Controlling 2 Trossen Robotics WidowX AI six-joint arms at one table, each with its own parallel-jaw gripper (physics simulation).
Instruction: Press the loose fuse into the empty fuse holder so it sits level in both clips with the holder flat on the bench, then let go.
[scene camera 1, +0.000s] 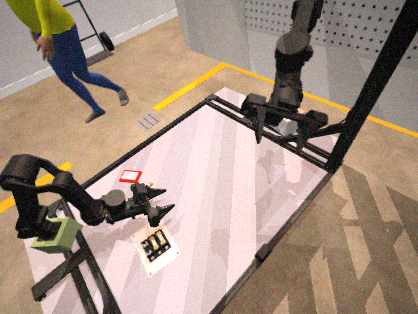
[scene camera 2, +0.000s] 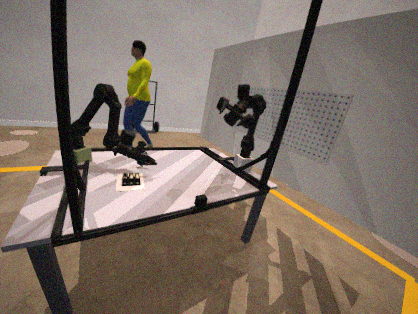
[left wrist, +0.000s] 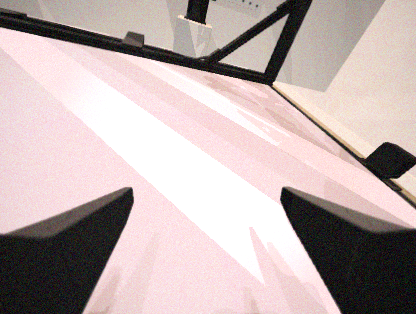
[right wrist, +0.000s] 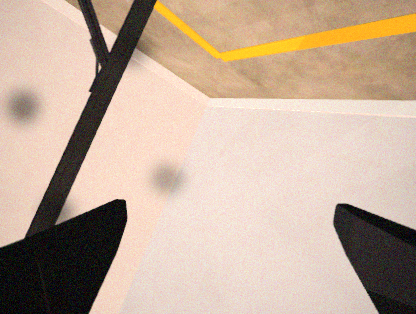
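Observation:
The fuse holder is a black block with tan fuses in it, on a cream plate lying on the bench. Which slot is empty is too small to tell. A small tan piece, possibly an end of the loose fuse, shows beside my left gripper in scene camera 1; the rest is hidden. My left gripper is open and empty, above the bench on the far side of the holder. My right gripper is open and empty, high and far from the holder.
A red-edged card lies behind my left gripper. A green block is at the left arm's base. Black frame rails edge the bench, with an upright post at the right. A person stands beyond the bench.

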